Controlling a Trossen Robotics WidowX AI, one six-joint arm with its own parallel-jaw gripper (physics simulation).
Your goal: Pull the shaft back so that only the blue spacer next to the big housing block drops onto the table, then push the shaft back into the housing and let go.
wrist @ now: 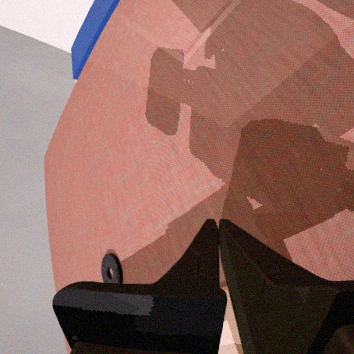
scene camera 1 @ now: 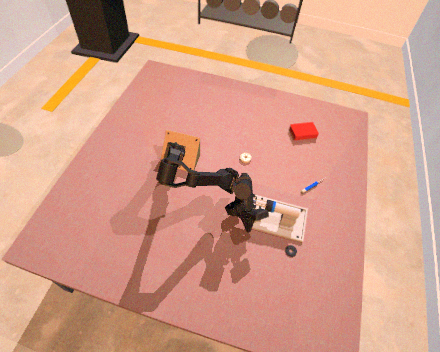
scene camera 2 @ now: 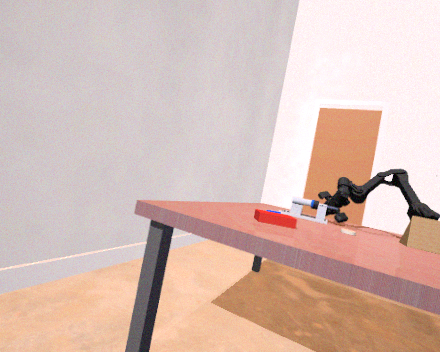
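Where they show: gripper, fingertip midpoint: (wrist: 215, 226) (scene camera 1: 248, 232) (scene camera 2: 325, 215); arm's base, origin of the base link: (scene camera 1: 177, 151) (scene camera 2: 431, 235).
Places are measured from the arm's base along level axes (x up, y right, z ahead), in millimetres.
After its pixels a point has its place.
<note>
A pale base plate (scene camera 1: 305, 225) (scene camera 2: 310, 218) lies on the table, with upright blocks (scene camera 2: 297, 208) {x -15, y 144, z 519 mm} (scene camera 2: 321, 213) {x -13, y 131, z 401 mm} carrying a thick pale cylinder (scene camera 1: 287, 209) (scene camera 2: 301, 201) on the shaft line. A blue spacer (scene camera 1: 271, 206) {x 41, y 173, z 443 mm} (scene camera 2: 313, 204) {x 22, y 139, z 446 mm} is around the shaft at the cylinder's arm-side end, above the plate. Which block is the big housing is hard to tell. My gripper (scene camera 1: 249, 227) {x -27, y 269, z 383 mm} (wrist: 215, 226) {x -27, y 269, z 383 mm} is shut, its fingertips meeting, at the arm-side end of the plate. No shaft or spacer shows between the tips in the wrist view. The arm hides the shaft's near end in scene camera 1.
A black ring (scene camera 1: 291, 251) {x -52, y 292, z 561 mm} (wrist: 111, 269) {x -51, y 286, z 550 mm} lies beside the plate. A cream ring (scene camera 1: 245, 158) {x -43, y -90, z 292 mm} (scene camera 2: 348, 232) {x -50, y -126, z 292 mm}, a blue pen-like tool (scene camera 1: 311, 187) {x -45, y -25, z 603 mm} and a red block (scene camera 1: 304, 131) {x -26, y -332, z 532 mm} (scene camera 2: 275, 218) {x -37, y -389, z 521 mm} lie on the table. An orange-brown box (scene camera 1: 188, 141) {x 40, y -38, z 40 mm} stands by the arm's base.
</note>
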